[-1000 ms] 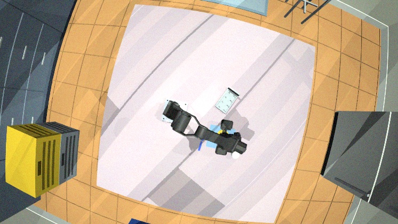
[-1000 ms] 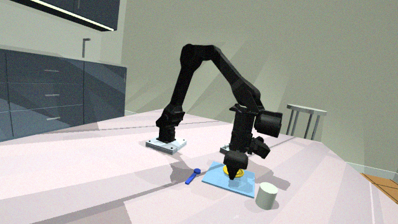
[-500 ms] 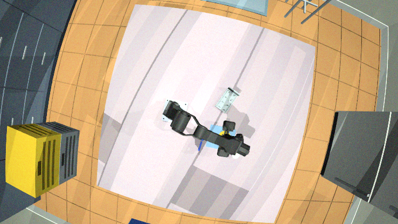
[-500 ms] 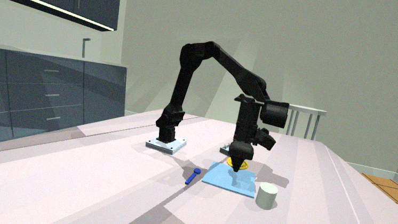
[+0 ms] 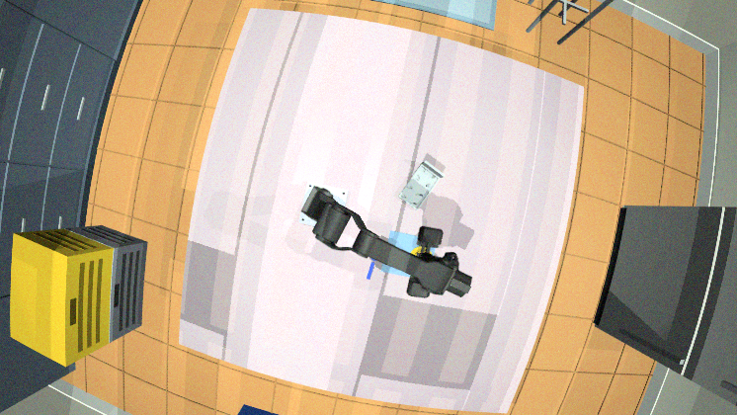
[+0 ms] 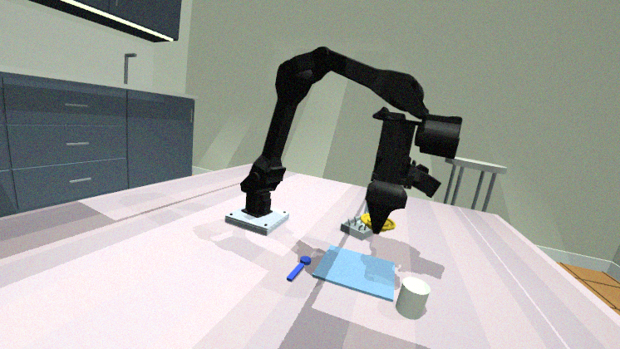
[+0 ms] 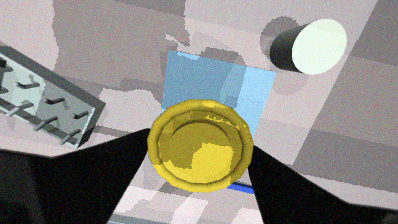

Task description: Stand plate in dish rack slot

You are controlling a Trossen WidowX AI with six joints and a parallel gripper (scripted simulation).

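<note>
Right now the dish rack is 19 cm to the left of my gripper tip, 8 cm below it and 7 cm behind it. Also, from my gripper tip: yellow plate (1 cm above); pale cup (10 cm ahead, 8 cm below, 7 cm to the right); light blue mat (10 cm below, 2 cm to the right, 2 cm behind).
</note>
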